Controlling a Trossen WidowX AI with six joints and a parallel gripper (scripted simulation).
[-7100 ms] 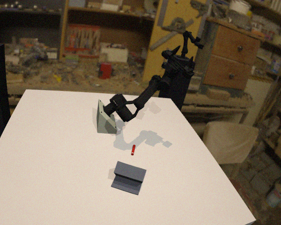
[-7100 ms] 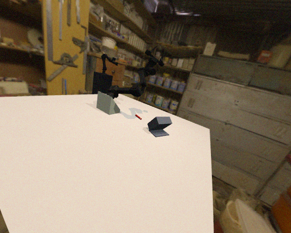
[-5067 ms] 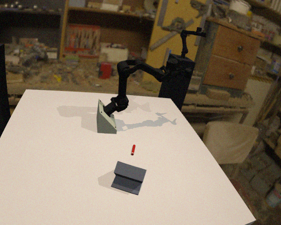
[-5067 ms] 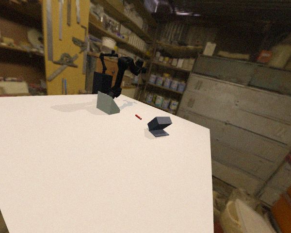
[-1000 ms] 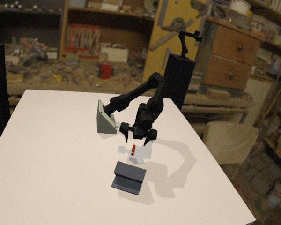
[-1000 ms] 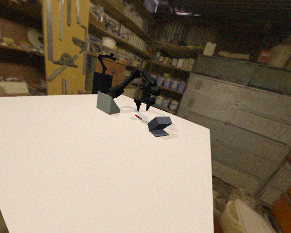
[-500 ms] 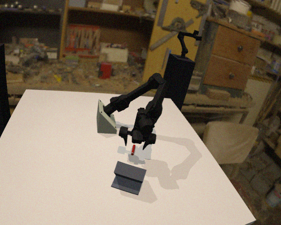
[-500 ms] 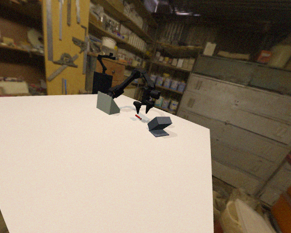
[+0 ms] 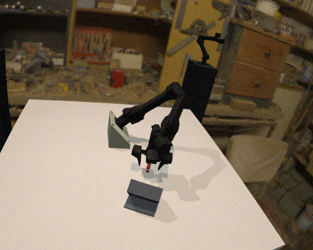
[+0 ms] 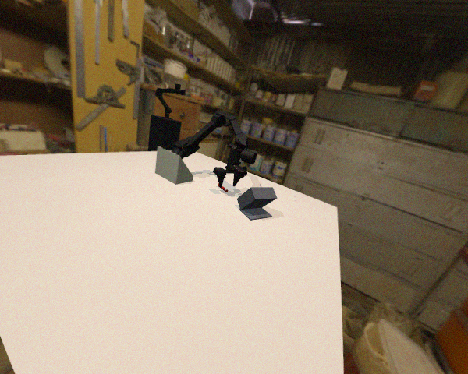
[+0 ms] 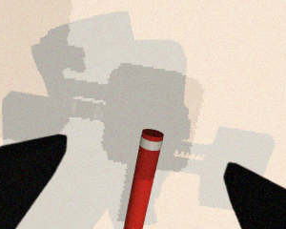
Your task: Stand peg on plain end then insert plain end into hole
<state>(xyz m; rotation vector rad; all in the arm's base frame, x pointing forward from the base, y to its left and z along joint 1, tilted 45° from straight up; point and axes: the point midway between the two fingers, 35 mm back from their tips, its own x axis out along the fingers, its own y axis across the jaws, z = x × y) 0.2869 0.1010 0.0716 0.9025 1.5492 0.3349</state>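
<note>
Right now my gripper tip is 20 mm past the red peg and 20 mm above it. The rest, counted from my gripper tip: sloped panel: 190 mm ahead, 70 mm to the right, 40 mm above.
</note>
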